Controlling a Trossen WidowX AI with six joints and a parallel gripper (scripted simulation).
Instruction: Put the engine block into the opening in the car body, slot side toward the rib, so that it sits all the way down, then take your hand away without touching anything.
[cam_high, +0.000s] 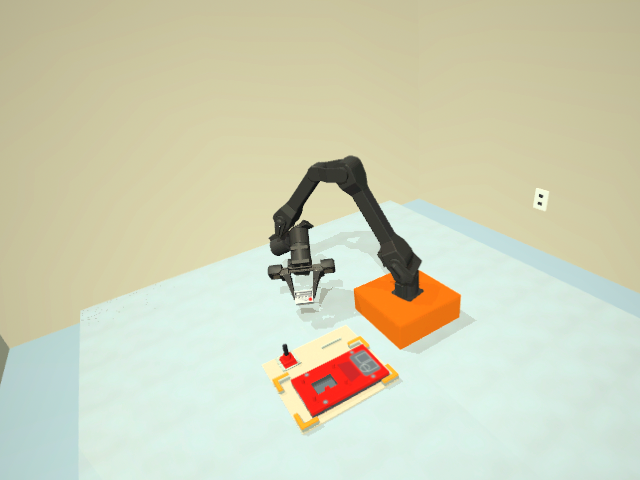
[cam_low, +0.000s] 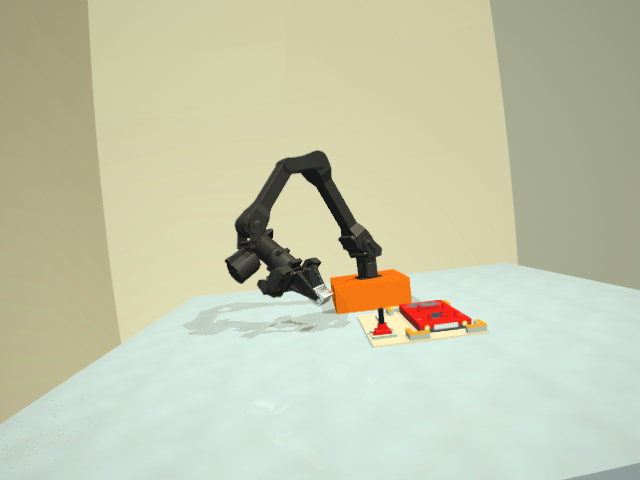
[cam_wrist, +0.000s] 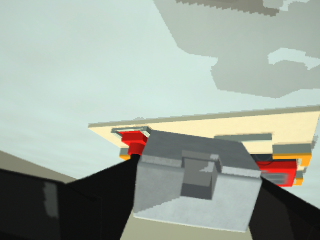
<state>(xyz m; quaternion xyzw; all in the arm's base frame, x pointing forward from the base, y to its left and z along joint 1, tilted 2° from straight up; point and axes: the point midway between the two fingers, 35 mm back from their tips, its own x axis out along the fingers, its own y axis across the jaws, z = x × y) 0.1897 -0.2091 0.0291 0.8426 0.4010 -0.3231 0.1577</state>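
My gripper tip is now 14 cm short of the black post, 9 cm to the right of it and 4 cm above it. Also, from my gripper tip: engine block (1 cm behind, 1 cm to the right).
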